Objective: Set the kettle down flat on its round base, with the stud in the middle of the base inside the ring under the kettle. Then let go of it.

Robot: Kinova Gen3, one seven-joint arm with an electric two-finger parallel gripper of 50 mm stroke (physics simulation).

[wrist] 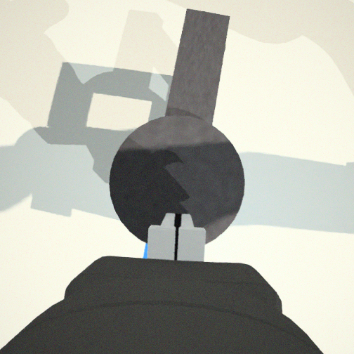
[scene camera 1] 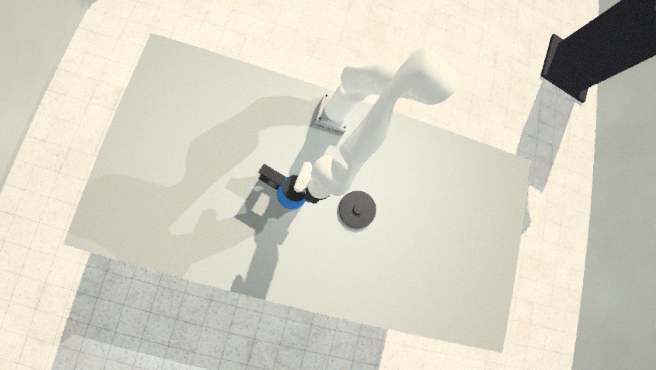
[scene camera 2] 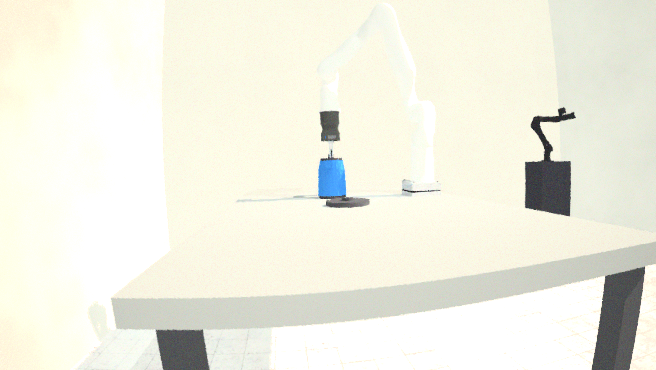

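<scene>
The blue kettle (scene camera 1: 291, 201) (scene camera 2: 332, 179) stands upright on the table, apart from its round base in scene camera 1. Its dark lid (wrist: 145, 135) shows in the wrist view, with the dark handle (scene camera 1: 270, 176) (wrist: 197, 65) out to one side. The dark round base (scene camera 1: 367, 220) (scene camera 2: 357, 202) lies flat, with the stud (scene camera 1: 357, 210) in its middle. My gripper (scene camera 2: 330, 156) (wrist: 177, 229) is shut and empty, pointing down with its fingertips at the top of the kettle. The ring under the kettle is hidden, and the gripper's fingertips are hidden in scene camera 1.
The arm's mount (scene camera 1: 330, 122) (scene camera 2: 421, 188) stands on the table (scene camera 1: 425, 275) (scene camera 2: 350, 250) behind the kettle. A black pedestal (scene camera 2: 547, 185) with a small black arm (scene camera 2: 539, 132) stands beyond the table. The arm's shadow falls across the kettle and table.
</scene>
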